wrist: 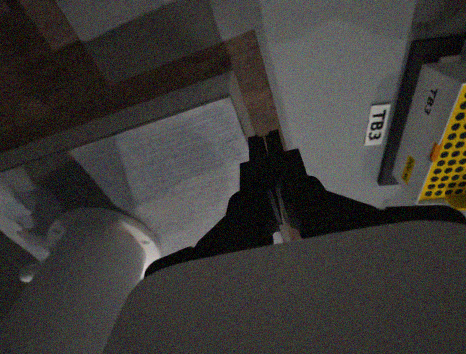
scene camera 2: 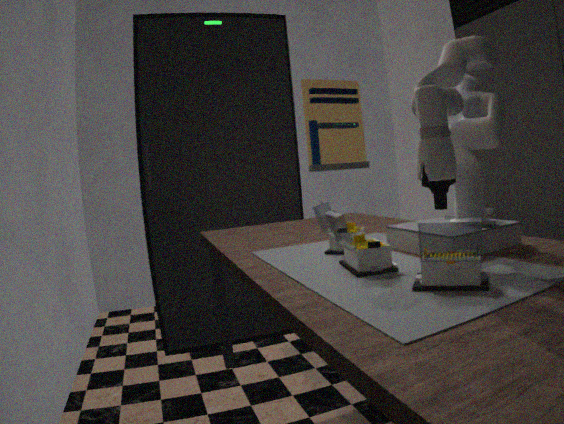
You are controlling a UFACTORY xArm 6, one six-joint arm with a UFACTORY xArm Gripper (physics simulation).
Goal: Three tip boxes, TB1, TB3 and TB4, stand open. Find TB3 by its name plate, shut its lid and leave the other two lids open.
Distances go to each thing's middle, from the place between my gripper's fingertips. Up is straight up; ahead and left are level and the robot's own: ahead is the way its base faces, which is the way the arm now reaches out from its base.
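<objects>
There's the name plate (wrist: 378, 116), and I can see that my gripper is 130 mm above it, 90 mm to the left of it and 100 mm short of it.
</objects>
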